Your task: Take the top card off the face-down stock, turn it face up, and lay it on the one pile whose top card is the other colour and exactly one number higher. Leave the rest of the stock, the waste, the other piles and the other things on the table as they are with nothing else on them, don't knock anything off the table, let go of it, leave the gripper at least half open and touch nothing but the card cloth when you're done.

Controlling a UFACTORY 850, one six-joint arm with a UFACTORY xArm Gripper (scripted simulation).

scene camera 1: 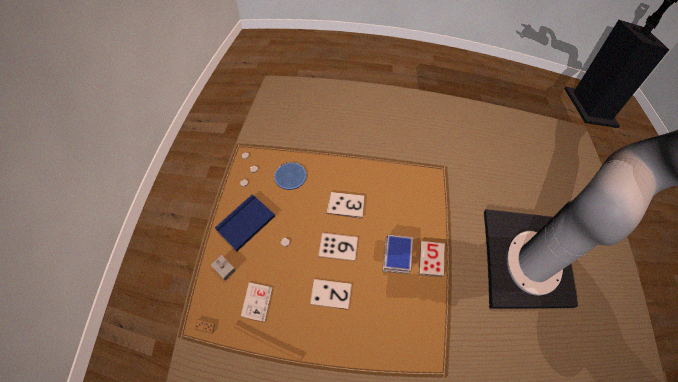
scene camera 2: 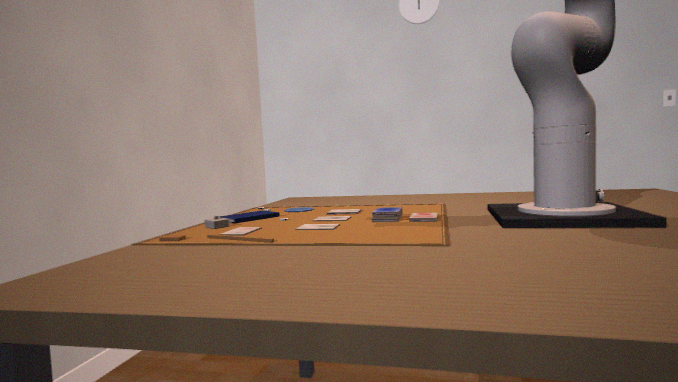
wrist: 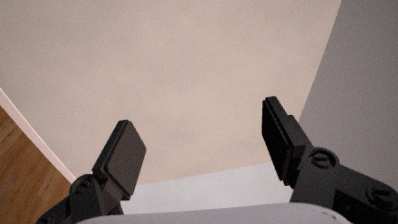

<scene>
gripper: wrist 197, 125; not seen in scene camera 1 (out of frame); not seen in scene camera 2 (out of frame)
same spot on card cloth: point(scene camera 1: 394, 320) = point(scene camera 2: 380, 231)
</scene>
